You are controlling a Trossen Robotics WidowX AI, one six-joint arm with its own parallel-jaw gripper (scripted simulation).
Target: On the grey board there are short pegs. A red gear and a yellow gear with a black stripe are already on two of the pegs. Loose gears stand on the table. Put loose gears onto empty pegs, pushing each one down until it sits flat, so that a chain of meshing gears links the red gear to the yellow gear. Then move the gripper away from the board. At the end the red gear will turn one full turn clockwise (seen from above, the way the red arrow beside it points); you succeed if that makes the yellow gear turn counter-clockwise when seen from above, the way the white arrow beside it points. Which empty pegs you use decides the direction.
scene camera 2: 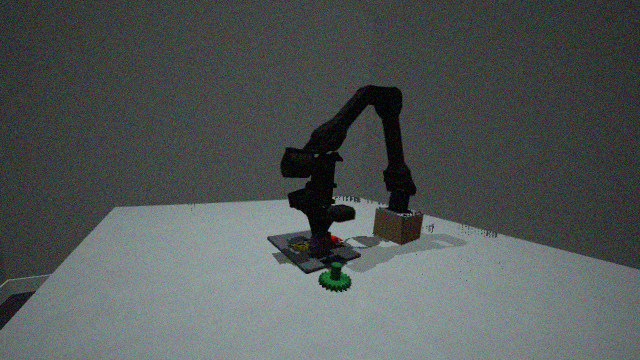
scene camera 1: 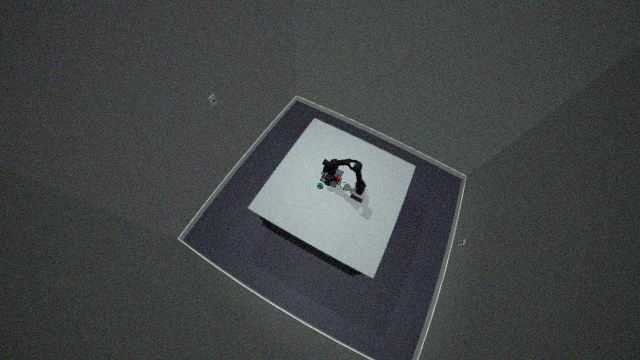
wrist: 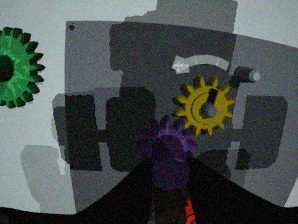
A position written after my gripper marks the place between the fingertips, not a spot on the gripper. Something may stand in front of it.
Observation:
I see my gripper [scene camera 2: 317,238] and a yellow gear [wrist: 195,96].
My gripper shows as well in the wrist view [wrist: 169,164].

